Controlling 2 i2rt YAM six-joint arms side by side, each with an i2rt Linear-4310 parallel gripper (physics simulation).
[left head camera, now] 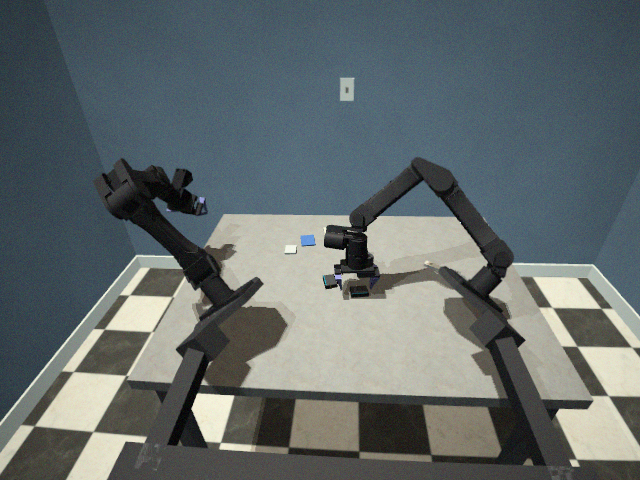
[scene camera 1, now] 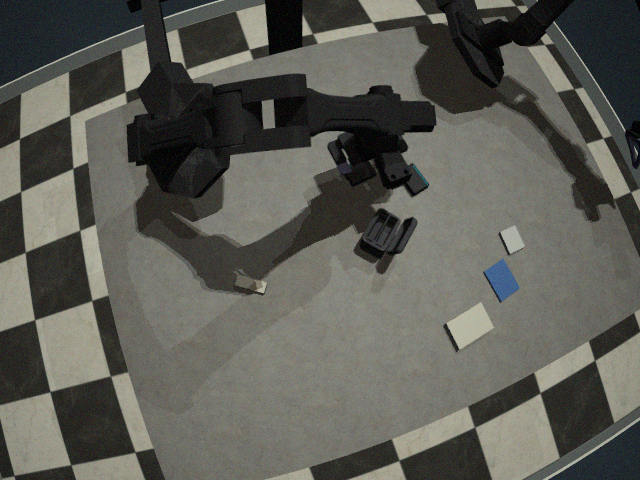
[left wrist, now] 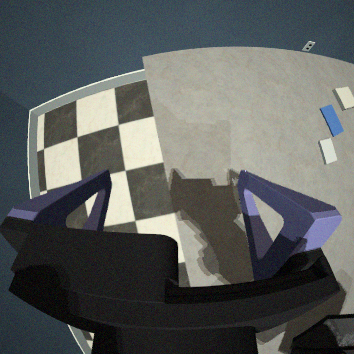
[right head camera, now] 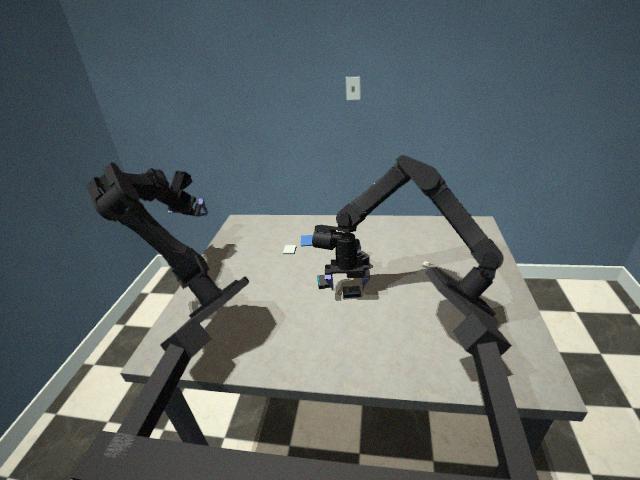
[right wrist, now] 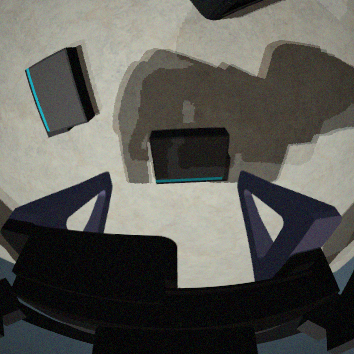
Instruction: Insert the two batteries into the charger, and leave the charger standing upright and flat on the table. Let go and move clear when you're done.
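Frame: origin at the left arm's base, x left, y ahead, z down, level; millimetres.
Where they show: left gripper, fingertip midpoint: (left head camera: 195, 211) (left wrist: 174, 176) (right head camera: 197, 212); right gripper, fingertip midpoint: (left head camera: 355, 289) (scene camera 1: 364, 163) (right head camera: 347, 289) (right wrist: 174, 178); left arm's base, link origin: (left head camera: 226, 302) (scene camera 1: 479, 40) (right head camera: 214, 300); right arm's base, link origin: (left head camera: 474, 292) (right head camera: 464, 294).
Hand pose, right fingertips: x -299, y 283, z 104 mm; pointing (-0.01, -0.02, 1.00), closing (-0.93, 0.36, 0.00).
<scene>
Each offset is from my right fingertips to the top centre of the thing.
One black battery with a teal edge {dx -9, dy +12, dz +11 mm} (left head camera: 358, 291) (right head camera: 352, 292) (scene camera 1: 361, 175) (right wrist: 190, 156) lies flat on the table. My right gripper (left head camera: 356, 283) (right head camera: 347, 284) (right wrist: 174, 178) is open, pointing down low over this battery, which shows just ahead of the fingertips in the right wrist view. The other battery {dx +102, dy +29, dz +11 mm} (left head camera: 329, 281) (right head camera: 321, 282) (scene camera 1: 416, 181) (right wrist: 60, 92) lies flat at picture left of it in the head views. The black charger (scene camera 1: 382, 230) stands with its lid open and its slots empty; the right arm hides it in the head views. My left gripper (left head camera: 186, 209) (left wrist: 174, 176) is open and empty, raised at the far left.
A white tile {dx +313, dy +168, dz +17 mm} (left head camera: 290, 249) (scene camera 1: 511, 239) (left wrist: 328, 151), a blue tile {dx +274, dy +253, dz +20 mm} (left head camera: 307, 240) (scene camera 1: 501, 280) (left wrist: 331, 120) and a cream block {dx +187, dy +341, dz +11 mm} (scene camera 1: 469, 326) (left wrist: 345, 98) lie beyond the charger. A small cream piece {dx -229, dy +231, dz +14 mm} (left head camera: 429, 264) (right head camera: 427, 264) (scene camera 1: 250, 283) lies near the right arm's base.
</scene>
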